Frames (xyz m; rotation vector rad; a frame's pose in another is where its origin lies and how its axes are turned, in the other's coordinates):
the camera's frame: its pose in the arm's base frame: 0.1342 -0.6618 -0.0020 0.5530 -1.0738 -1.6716
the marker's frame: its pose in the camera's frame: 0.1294 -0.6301 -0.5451 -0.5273 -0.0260 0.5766
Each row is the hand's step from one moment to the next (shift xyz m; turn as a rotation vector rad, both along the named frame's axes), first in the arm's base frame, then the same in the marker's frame.
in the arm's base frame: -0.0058 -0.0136 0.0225 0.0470 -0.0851 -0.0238
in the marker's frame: 0.0228 -0.0018 0.0142 0.0636 0.0164 -0.0755
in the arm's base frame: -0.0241 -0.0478 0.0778 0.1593 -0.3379 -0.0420
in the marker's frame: 0.0793 -0.0103 0.0502 0.2776 0.0555 -0.2473
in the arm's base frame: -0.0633 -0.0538 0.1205 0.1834 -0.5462 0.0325
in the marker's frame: 0.1041 -0.0352 0.0967 0.4958 0.0511 -0.2908
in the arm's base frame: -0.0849 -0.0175 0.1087 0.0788 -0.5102 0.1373
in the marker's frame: 0.0657 -0.0502 0.1118 0.5125 -0.0059 -0.1505
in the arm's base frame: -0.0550 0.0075 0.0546 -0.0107 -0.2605 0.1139
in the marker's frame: 0.0183 -0.0328 0.0682 0.2812 -0.0370 -0.0223
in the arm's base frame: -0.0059 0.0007 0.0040 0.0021 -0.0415 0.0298
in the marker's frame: 0.0011 -0.0041 0.0058 0.0509 0.0011 0.0044
